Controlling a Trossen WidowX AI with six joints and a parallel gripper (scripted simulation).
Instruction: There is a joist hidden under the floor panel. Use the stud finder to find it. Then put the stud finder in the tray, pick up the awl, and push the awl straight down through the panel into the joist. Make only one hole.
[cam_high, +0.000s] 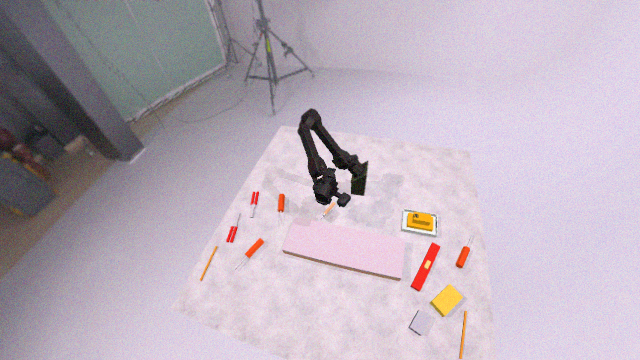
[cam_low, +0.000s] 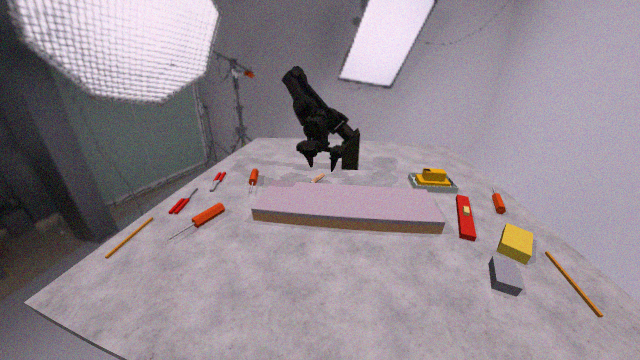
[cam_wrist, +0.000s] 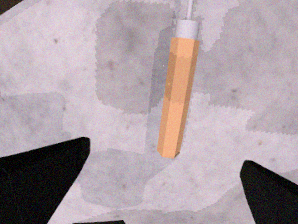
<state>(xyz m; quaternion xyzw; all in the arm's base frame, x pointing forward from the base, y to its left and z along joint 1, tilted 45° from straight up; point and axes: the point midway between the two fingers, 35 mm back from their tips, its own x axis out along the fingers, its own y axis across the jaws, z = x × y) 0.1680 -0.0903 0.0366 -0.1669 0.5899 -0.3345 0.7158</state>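
My gripper tip is now 50 mm short of the awl, 20 mm to the left of it and 30 mm above it. From my gripper tip the other things lie so: white tray (30 mm behind, 430 mm to the left, 20 mm below); stud finder (30 mm behind, 420 mm to the left, 10 mm above); red level (170 mm ahead, 490 mm to the left, 20 mm below).
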